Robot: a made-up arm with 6 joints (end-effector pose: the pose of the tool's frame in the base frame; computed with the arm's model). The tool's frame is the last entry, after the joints.
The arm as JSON. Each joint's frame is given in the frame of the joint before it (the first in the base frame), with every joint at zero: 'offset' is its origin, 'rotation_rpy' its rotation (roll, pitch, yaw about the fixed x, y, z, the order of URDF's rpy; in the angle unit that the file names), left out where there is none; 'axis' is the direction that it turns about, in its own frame. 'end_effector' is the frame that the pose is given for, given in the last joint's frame.
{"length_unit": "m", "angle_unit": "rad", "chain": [
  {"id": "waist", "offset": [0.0, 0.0, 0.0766], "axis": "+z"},
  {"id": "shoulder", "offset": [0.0, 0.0, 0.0], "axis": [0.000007, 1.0, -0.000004]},
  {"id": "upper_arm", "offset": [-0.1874, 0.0, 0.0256], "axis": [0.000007, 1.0, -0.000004]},
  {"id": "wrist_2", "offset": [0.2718, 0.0, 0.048], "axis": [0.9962, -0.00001, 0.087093]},
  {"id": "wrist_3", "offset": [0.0, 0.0, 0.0], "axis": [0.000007, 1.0, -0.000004]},
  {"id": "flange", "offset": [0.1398, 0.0, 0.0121], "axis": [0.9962, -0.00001, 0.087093]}
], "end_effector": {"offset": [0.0, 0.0, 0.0], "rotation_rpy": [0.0, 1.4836, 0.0]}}
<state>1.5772 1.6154 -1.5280 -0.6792 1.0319 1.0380</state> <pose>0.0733 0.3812 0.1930 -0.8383 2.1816 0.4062</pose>
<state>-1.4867 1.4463 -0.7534 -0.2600 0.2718 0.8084</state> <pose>0.0182 -0.3319 0.0221 2.1498 1.2770 -0.4874</pose>
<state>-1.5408 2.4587 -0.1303 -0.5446 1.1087 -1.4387</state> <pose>-0.0685 0.1114 -0.0376 0.6761 -1.8105 -2.1667</pose>
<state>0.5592 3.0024 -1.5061 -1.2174 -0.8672 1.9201</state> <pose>0.2082 0.2486 -0.2740 -0.0979 -2.7095 -1.3536</pose>
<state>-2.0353 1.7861 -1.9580 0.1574 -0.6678 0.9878</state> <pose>-0.1955 -0.3598 0.4591 0.6738 -0.0992 -0.9207</pose>
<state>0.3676 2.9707 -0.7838 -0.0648 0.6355 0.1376</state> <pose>-0.0519 -0.0258 -0.2218 0.3052 -1.9695 0.3316</pose>
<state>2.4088 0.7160 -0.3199 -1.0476 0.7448 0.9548</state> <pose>-0.1146 0.2141 0.0817 -1.9204 1.1332 0.6765</pose>
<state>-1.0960 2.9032 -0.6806 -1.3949 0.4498 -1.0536</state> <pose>-0.0605 -0.0140 -0.2502 1.8062 -1.9692 -0.9940</pose>
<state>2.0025 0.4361 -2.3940 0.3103 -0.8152 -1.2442</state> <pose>0.2110 -0.3835 0.4538 1.3296 0.1289 0.9748</pose>
